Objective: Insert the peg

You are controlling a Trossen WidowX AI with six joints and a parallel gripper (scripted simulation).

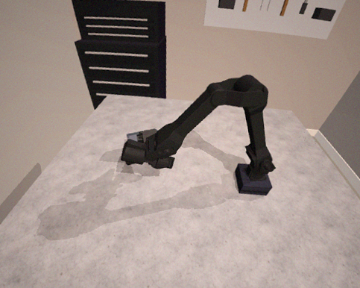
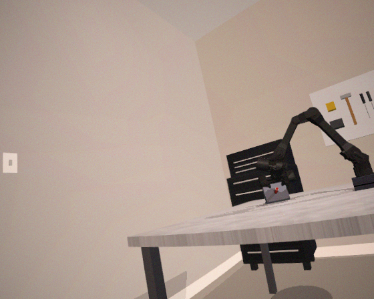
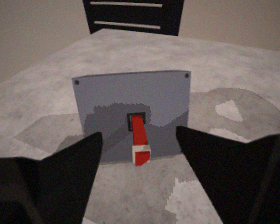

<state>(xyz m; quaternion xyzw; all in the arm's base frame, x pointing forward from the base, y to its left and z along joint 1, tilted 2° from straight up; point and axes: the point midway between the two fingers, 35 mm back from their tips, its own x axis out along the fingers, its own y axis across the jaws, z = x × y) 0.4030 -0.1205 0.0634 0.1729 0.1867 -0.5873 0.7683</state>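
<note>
Right now the red peg is 20 mm below my gripper tip. The rest, counted from my gripper tip: grey sloped panel: 20 mm ahead, 60 mm to the right, 40 mm below.
</note>
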